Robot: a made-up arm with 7 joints. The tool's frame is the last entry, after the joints.
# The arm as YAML. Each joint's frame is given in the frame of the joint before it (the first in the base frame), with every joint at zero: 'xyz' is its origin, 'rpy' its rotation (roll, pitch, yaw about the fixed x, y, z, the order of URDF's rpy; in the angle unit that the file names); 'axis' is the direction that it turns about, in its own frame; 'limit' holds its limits. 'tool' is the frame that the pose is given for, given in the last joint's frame.
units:
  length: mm
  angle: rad
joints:
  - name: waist
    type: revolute
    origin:
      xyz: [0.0, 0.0, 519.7]
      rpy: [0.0, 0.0, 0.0]
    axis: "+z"
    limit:
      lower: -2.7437
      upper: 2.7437
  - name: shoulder
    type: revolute
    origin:
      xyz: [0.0, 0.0, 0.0]
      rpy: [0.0, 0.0, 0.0]
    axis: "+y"
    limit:
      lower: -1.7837
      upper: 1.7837
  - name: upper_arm
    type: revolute
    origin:
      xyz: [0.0, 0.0, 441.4]
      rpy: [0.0, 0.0, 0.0]
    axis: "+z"
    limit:
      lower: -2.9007
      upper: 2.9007
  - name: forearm
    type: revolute
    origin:
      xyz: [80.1, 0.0, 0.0]
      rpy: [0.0, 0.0, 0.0]
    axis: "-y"
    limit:
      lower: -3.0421
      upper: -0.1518
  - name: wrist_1
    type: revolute
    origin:
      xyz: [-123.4, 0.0, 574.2]
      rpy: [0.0, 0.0, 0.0]
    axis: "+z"
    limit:
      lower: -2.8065
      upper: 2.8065
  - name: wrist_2
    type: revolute
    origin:
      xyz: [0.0, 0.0, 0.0]
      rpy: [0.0, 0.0, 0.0]
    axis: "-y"
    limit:
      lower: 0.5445
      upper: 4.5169
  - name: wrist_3
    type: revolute
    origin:
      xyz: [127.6, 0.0, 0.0]
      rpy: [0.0, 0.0, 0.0]
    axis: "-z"
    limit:
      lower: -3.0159
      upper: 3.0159
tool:
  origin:
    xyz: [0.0, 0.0, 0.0]
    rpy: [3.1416, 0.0, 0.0]
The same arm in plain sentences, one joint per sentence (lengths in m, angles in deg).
The arm has seven revolute joints in a row. What follows holds with every joint at zero, and every direction is one of the base frame's. The first joint is mounted 0.5197 m along +z from the base frame's origin and rotates about +z, from -157.2 to 157.2 deg. The second joint is mounted at the same point as the first joint and rotates about +y, from -102.2 to 102.2 deg. The third joint is mounted 0.4414 m along +z from the second joint and rotates about +z, from -166.2 to 166.2 deg. The fourth joint is mounted 0.0801 m along +x from the third joint and rotates about -y, from -174.3 to -8.7 deg. The fifth joint is mounted 0.1234 m along -x and 0.5742 m along +z from the fourth joint and rotates about +z, from -160.8 to 160.8 deg. The sixth joint is mounted at the same point as the fifth joint and rotates about -y, from 31.2 to 258.8 deg. The seventh joint is mounted 0.1276 m along +x from the sixth joint and rotates about -z, from -172.8 to 172.8 deg. The tool frame, which is the frame that the pose is given for, is mounted at the same point as the seventh joint; its axes are the base frame's turned by roll -180, pitch 0 and yaw 0 deg (as in URDF: about the fixed x, then y, then z).
